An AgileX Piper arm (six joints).
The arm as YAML. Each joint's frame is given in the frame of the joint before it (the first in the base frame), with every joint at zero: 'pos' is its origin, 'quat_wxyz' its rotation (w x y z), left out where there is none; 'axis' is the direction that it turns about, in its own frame. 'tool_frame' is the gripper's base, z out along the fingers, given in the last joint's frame.
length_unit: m
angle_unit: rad
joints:
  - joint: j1
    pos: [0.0, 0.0, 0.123]
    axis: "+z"
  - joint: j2
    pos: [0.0, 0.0, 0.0]
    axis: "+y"
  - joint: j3
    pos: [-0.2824, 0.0, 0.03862]
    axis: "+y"
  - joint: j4
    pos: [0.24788, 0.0, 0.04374]
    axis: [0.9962, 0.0, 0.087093]
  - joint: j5
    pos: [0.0, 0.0, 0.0]
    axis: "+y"
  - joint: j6
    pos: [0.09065, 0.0, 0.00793]
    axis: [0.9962, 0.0, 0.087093]
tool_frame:
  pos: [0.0, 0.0, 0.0]
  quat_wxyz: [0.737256, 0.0, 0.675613, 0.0]
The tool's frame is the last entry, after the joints.
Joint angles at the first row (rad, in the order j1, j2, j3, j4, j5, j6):
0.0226, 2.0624, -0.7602, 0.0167, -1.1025, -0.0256
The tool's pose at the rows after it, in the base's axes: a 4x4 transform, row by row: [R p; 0 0 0 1], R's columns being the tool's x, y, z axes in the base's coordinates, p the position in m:
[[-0.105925, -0.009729, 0.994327, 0.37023], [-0.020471, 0.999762, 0.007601, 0.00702], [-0.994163, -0.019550, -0.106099, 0.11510], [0, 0, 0, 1]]
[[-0.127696, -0.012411, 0.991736, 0.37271], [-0.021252, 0.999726, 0.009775, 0.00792], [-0.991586, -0.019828, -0.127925, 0.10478], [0, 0, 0, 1]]
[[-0.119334, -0.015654, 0.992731, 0.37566], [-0.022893, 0.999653, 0.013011, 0.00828], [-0.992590, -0.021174, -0.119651, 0.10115], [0, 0, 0, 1]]
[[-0.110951, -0.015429, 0.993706, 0.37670], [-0.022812, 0.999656, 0.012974, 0.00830], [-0.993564, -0.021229, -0.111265, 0.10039], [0, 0, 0, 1]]
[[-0.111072, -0.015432, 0.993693, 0.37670], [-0.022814, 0.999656, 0.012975, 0.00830], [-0.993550, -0.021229, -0.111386, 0.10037], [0, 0, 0, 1]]
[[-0.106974, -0.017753, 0.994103, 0.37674], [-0.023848, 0.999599, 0.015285, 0.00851], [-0.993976, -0.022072, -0.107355, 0.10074], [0, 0, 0, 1]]
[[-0.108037, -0.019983, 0.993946, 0.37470], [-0.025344, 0.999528, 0.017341, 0.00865], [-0.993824, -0.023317, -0.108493, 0.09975], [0, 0, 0, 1]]
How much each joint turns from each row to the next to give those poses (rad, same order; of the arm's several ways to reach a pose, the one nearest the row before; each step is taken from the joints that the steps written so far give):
0.0000, 0.0135, -0.0197, 0.0000, 0.0000, 0.0000
0.0023, 0.0343, -0.0124, 0.0000, 0.0000, 0.0000
0.0000, 0.0203, -0.0132, -0.0037, -0.0153, 0.0000
0.0000, 0.0069, -0.0045, 0.0000, -0.0109, 0.0000
0.0000, 0.0000, 0.0000, 0.0000, 0.0001, 0.0000
0.0000, 0.0000, 0.0000, -0.0026, -0.0040, 0.0000
0.0000, 0.0000, 0.0087, -0.0023, -0.0077, -0.0004

